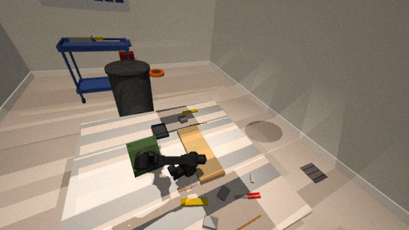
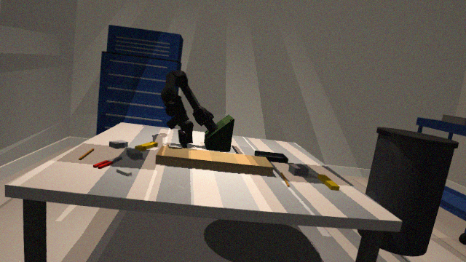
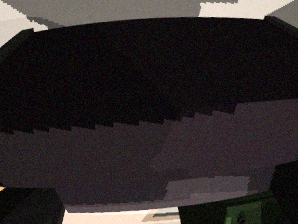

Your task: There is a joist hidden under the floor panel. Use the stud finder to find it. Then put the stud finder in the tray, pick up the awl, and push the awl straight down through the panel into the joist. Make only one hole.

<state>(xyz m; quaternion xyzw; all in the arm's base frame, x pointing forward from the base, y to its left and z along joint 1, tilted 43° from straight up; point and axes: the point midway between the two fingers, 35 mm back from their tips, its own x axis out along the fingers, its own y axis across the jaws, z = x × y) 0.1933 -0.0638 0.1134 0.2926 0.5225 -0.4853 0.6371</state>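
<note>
Now: gripper tip 1 cm to the left of the stud finder and 1 cm past it. Also, from my gripper tip: awl (11 cm to the right, 7 cm below, 4 cm ahead); black tray (45 cm to the left, 8 cm behind, 6 cm below).
</note>
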